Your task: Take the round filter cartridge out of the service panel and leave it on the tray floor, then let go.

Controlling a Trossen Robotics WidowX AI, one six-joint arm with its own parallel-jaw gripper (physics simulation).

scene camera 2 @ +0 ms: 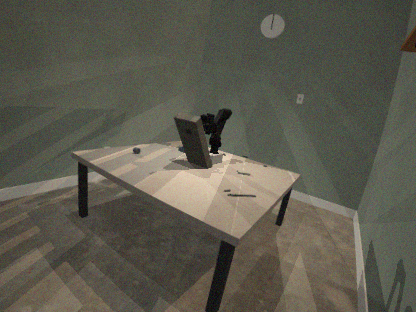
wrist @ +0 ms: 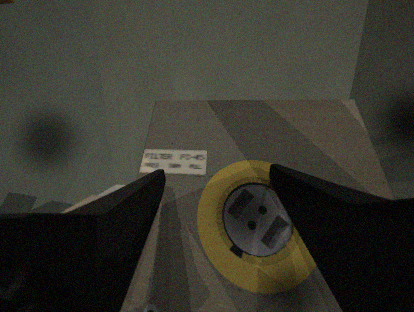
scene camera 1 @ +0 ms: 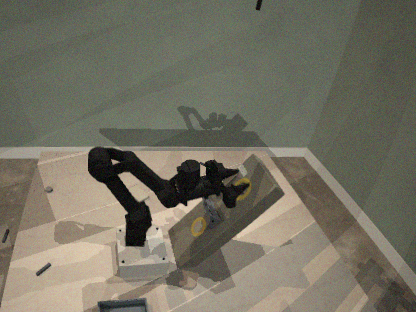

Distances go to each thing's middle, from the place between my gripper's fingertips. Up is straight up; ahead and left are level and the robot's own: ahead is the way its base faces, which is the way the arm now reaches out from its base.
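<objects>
White label [wrist: 171,161]: 1 cm ahead of my hand and 4 cm to the left of it. The round grey filter cartridge [wrist: 254,218] is 1 cm ahead of my hand, 3 cm to the right of it and 4 cm below it.
</objects>
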